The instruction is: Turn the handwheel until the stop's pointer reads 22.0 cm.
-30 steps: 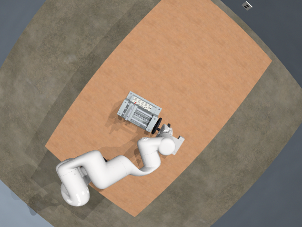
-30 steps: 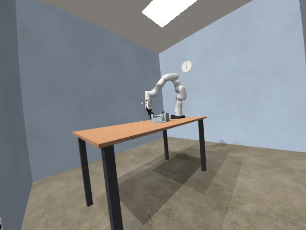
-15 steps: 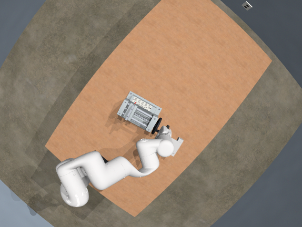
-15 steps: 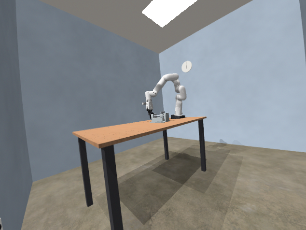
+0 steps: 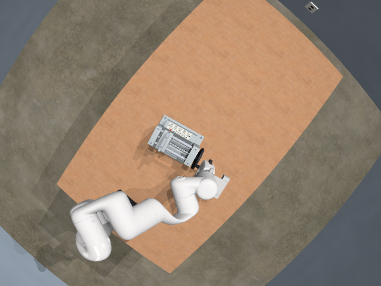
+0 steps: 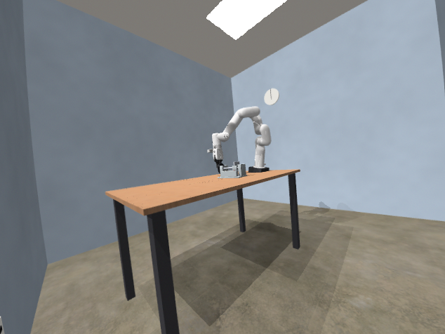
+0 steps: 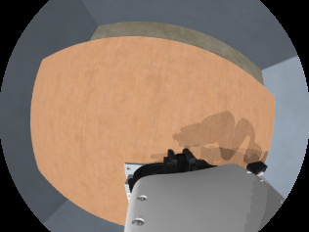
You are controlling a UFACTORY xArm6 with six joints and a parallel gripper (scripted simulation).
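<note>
The handwheel is 2 cm to the left of my hand and 1 cm below it.
</note>
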